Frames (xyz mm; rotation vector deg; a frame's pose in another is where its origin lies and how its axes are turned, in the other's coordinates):
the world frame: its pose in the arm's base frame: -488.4 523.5 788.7 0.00 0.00 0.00
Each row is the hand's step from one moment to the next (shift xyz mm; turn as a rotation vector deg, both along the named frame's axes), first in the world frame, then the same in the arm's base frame.
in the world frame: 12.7 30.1 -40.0 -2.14 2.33 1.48
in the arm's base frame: 12.7 30.1 -40.0 -2.14 2.33 1.48
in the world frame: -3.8 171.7 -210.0 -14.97 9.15 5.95
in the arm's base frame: -3.8 171.7 -210.0 -14.97 9.15 5.95
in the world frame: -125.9 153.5 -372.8 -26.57 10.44 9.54
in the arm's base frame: -125.9 153.5 -372.8 -26.57 10.44 9.54
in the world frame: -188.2 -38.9 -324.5 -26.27 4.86 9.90
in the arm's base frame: -188.2 -38.9 -324.5 -26.27 4.86 9.90
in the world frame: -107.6 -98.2 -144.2 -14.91 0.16 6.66
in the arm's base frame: -107.6 -98.2 -144.2 -14.91 0.16 6.66
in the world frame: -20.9 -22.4 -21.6 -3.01 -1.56 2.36
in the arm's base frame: -20.9 -22.4 -21.6 -3.01 -1.56 2.36
